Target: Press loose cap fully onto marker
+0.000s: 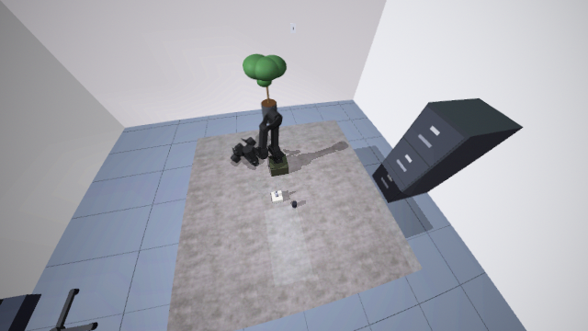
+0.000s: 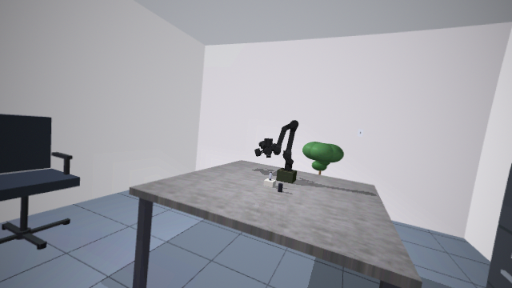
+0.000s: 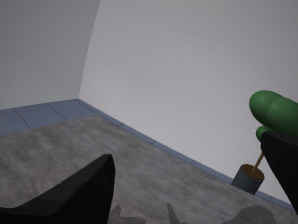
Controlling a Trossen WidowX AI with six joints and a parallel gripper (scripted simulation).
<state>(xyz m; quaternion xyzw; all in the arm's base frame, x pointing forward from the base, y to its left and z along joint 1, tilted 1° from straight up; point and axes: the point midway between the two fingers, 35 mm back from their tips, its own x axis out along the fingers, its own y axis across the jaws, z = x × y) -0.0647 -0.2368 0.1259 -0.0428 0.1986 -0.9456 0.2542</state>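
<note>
Now: gripper tip 43 cm short of the marker cap, 29 cm to the right of it and 18 cm above it. From my gripper tip the other things lie so: white holder block (35 cm ahead, 20 cm to the left, 19 cm below).
</note>
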